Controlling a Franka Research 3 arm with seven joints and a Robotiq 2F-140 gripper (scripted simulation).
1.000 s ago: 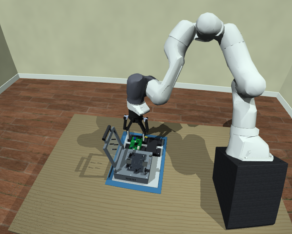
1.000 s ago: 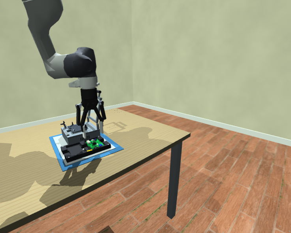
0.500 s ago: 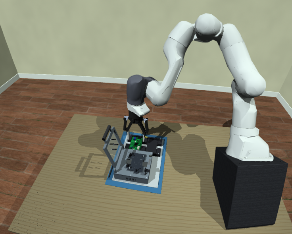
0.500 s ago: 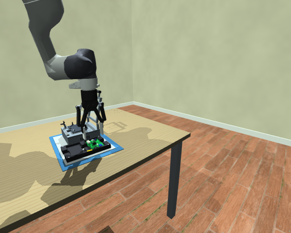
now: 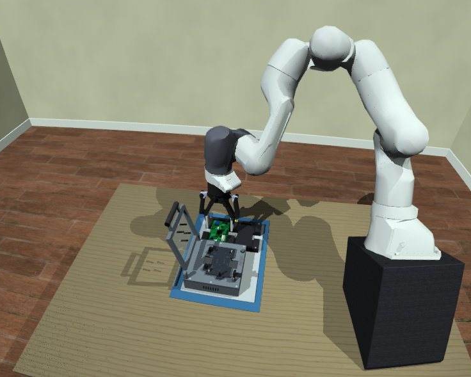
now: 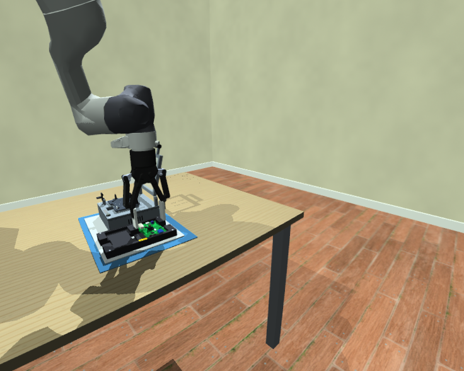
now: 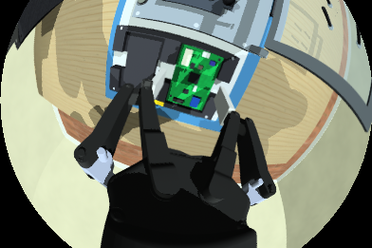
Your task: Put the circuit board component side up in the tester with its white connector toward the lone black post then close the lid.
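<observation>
Now: hand 5 cm above the green circuit board. From my hand the other things lie so: lid: 7 cm ahead, 18 cm to the left, 11 cm above.
</observation>
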